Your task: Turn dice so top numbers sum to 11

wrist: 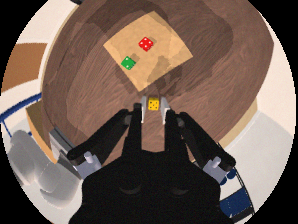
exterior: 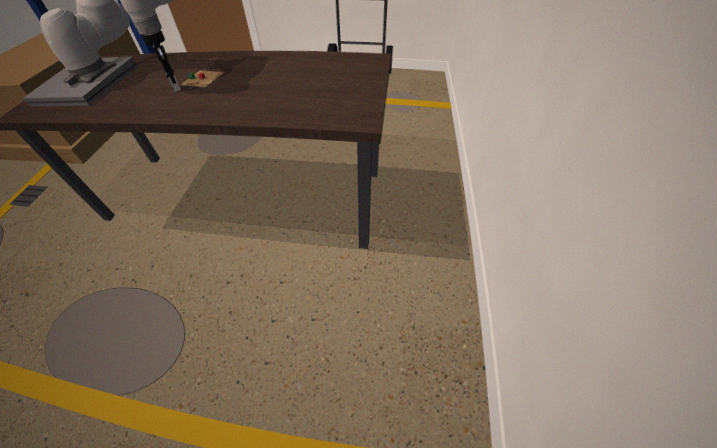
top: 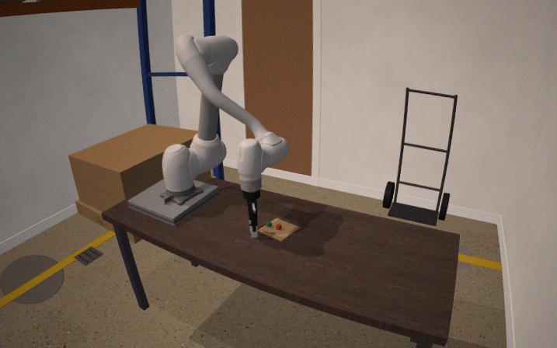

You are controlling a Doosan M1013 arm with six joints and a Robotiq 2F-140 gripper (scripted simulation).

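Right now my hand is 20 mm above the yellow die. The rest, counted from my hand: green die 20 mm ahead, 100 mm to the left, 20 mm below; red die 70 mm ahead, 100 mm to the left, 20 mm below; tan mat 70 mm ahead, 100 mm to the left, 30 mm below.
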